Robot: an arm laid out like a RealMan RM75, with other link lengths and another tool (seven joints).
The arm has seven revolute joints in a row. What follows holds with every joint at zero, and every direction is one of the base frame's. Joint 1 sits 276.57 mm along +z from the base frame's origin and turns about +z. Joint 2 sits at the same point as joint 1 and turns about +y. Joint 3 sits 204.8 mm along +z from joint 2 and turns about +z. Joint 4 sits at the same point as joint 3 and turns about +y. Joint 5 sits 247.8 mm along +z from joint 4 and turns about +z. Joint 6 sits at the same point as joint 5 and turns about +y. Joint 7 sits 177.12 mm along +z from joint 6 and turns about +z. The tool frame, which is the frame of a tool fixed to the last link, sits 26 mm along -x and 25 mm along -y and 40 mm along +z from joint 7; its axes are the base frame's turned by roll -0.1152, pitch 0 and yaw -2.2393 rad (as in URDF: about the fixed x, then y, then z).
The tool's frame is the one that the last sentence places.
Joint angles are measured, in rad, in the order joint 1, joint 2, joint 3, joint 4, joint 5, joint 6, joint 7. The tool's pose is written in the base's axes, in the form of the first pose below.
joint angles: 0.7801 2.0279 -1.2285 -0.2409 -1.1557 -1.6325 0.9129
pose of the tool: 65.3 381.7 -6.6 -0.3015 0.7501 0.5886 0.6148 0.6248 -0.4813
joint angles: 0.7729 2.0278 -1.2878 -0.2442 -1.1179 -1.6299 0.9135
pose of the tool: 65.8 377.2 -11.7 -0.3109 0.7583 0.5730 0.6152 0.6201 -0.4868
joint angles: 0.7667 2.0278 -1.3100 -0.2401 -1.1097 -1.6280 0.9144
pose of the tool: 69.1 374.5 -15.4 -0.3122 0.7667 0.5610 0.6225 0.6112 -0.4889
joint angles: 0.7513 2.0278 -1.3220 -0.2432 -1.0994 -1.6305 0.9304
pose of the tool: 73.7 372.8 -15.8 -0.2947 0.7808 0.5509 0.6318 0.5917 -0.5007
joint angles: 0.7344 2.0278 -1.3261 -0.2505 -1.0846 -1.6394 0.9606
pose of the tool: 77.0 372.3 -12.9 -0.2635 0.7987 0.5410 0.6371 0.5651 -0.5241
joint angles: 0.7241 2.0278 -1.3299 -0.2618 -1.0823 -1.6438 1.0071
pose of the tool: 78.4 372.0 -12.4 -0.2387 0.8231 0.5153 0.6451 0.5310 -0.5494
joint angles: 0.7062 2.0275 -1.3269 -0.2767 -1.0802 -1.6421 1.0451
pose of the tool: 82.4 373.2 -10.3 -0.2086 0.8396 0.5015 0.6557 0.5005 -0.5653
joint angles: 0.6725 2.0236 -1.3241 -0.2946 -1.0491 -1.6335 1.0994
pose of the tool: 91.8 378.6 -2.6 -0.1366 0.8569 0.4971 0.6713 0.4491 -0.5896
